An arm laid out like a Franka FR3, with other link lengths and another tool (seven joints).
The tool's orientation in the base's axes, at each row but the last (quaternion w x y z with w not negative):
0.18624 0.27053 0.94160 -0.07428
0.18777 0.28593 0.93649 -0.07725
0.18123 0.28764 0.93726 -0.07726
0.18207 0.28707 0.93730 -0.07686
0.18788 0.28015 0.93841 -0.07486
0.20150 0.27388 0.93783 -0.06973
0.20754 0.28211 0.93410 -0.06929
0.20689 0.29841 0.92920 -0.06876
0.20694 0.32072 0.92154 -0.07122
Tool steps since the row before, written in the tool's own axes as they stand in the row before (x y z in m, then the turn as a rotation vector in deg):
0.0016 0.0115 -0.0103 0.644 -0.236 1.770
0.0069 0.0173 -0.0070 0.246 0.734 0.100
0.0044 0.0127 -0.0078 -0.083 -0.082 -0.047
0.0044 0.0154 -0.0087 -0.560 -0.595 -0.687
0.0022 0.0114 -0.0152 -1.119 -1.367 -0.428
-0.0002 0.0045 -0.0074 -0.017 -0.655 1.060
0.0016 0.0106 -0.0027 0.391 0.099 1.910
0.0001 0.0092 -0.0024 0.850 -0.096 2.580
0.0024 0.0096 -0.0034 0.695 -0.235 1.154
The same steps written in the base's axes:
0.0017 0.0129 0.0084 -0.082 -0.315 -1.870
0.0023 0.0195 0.0030 0.257 0.705 -0.217
0.0015 0.0146 0.0050 0.003 -0.098 0.079
0.0027 0.0171 0.0057 -0.110 -0.605 0.873
-0.0001 0.0143 0.0127 -0.026 -1.589 0.883
0.0001 0.0055 0.0067 0.018 -0.814 -0.943
0.0037 0.0103 0.0016 0.426 -0.194 -1.895
0.0045 0.0081 0.0021 0.204 -0.279 -2.696
0.0031 0.0098 0.0021 -0.251 -0.099 -1.341

